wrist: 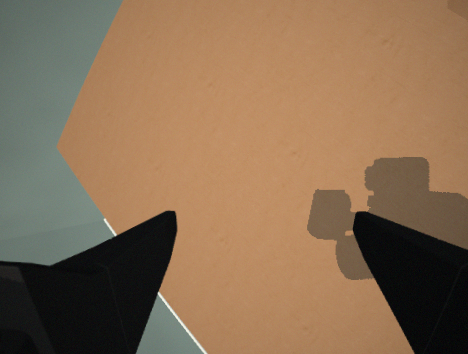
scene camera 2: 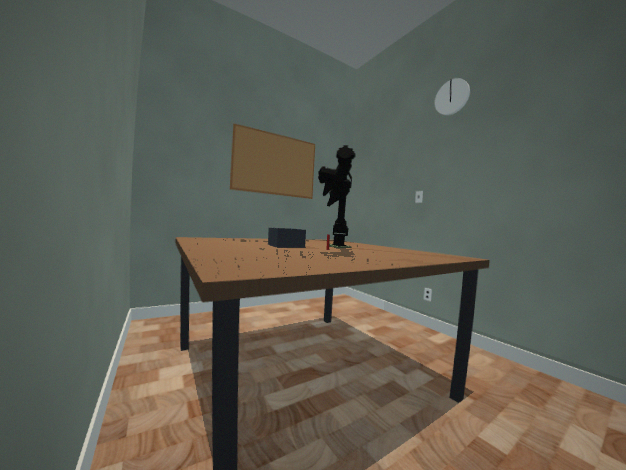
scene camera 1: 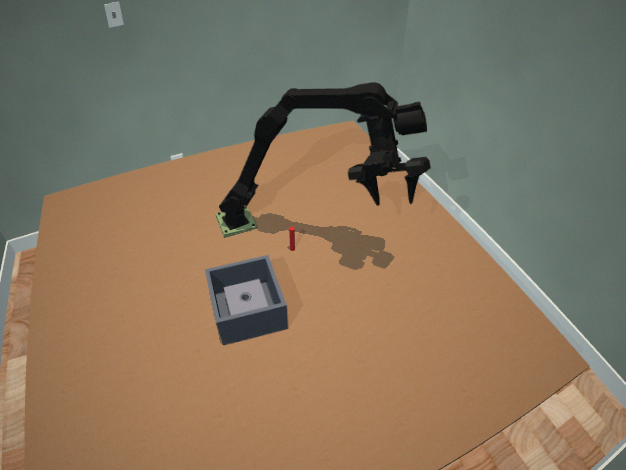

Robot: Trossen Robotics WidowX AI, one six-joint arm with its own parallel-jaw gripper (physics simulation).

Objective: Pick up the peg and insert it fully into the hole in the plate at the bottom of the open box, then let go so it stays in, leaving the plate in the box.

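Observation:
A red peg stands upright on the table, between the arm's base and the box. The open dark blue-grey box stands on the table near the peg. A pale square plate lies at the bottom of the box, with a round hole at its middle. My gripper is open and empty, high above the table, well away from the peg and box. Peg, plate and box do not show in the wrist view, except perhaps a shadow.
The arm's green base plate sits on the brown table behind the box and peg. Walls stand beyond the table's edges. The arm's shadow falls on the table to the right of the peg in scene camera 1.

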